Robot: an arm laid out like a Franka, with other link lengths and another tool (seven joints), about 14 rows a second.
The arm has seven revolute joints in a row. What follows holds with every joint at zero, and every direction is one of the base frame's. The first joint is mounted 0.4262 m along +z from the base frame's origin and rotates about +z. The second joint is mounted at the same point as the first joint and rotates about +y. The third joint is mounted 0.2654 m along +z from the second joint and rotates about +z. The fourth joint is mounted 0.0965 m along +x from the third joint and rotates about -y. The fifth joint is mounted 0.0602 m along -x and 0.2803 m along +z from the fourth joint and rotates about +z. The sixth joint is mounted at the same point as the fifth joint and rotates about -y. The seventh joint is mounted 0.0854 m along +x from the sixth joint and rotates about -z. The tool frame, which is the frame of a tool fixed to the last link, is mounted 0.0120 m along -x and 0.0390 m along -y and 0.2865 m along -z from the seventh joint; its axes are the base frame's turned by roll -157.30, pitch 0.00 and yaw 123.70 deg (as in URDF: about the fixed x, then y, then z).
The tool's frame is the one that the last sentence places.
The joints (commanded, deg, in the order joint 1, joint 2, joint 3, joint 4, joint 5, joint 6, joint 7), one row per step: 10.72 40.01 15.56 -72.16 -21.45 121.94 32.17; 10.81 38.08 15.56 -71.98 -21.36 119.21 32.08; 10.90 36.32 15.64 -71.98 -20.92 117.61 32.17; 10.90 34.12 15.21 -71.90 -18.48 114.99 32.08; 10.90 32.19 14.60 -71.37 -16.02 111.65 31.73; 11.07 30.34 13.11 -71.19 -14.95 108.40 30.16; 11.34 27.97 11.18 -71.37 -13.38 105.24 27.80; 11.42 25.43 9.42 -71.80 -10.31 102.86 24.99; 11.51 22.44 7.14 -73.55 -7.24 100.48 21.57; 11.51 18.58 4.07 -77.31 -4.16 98.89 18.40; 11.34 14.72 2.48 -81.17 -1.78 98.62 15.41; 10.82 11.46 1.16 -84.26 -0.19 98.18 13.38
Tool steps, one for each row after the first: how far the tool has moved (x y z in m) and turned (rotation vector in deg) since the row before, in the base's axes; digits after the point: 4 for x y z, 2 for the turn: -0.0051 -0.0050 0.0178 -0.87 0.30 -0.38; -0.0036 -0.0003 0.0162 -0.01 -0.18 -0.37; -0.0093 -0.0019 0.0170 1.03 1.01 -1.41; -0.0109 -0.0042 0.0157 0.80 1.53 -1.33; -0.0079 -0.0157 0.0139 -1.09 1.29 -0.26; -0.0091 -0.0164 0.0167 -0.78 1.29 0.21; -0.0099 -0.0083 0.0163 1.11 1.25 0.60; -0.0143 -0.0133 0.0122 0.78 1.97 0.94; -0.0181 -0.0206 0.0086 0.83 2.14 0.00; -0.0145 -0.0094 0.0096 1.40 0.78 1.10; -0.0125 -0.0125 0.0085 0.99 0.54 0.08
